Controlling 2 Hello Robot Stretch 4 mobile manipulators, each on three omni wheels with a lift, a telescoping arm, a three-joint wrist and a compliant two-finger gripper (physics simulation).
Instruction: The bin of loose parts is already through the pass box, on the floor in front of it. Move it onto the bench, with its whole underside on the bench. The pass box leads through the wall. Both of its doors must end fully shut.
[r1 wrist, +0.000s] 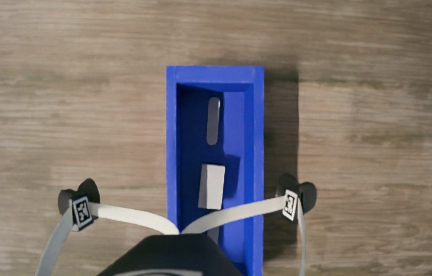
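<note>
The blue bin (258, 150) is upright on the wood-look floor (360, 125), seen from above, its long side running up the view. Inside lie a grey rounded bar (213, 121) and a pale block (215, 186); part of another grey piece (213, 234) shows behind a finger strip. My r1 gripper (188, 191) is open above the bin, one fingertip out past its left wall and the other just past its right wall, holding nothing. The bin's near end is partly hidden by the gripper body. The bench, the pass box, its doors and the r2 gripper do not show.
A dark shadow (282, 125) runs along the bin's right side on the floor. Floor surrounds the bin on the left, right and far sides. No obstacle shows beside the bin.
</note>
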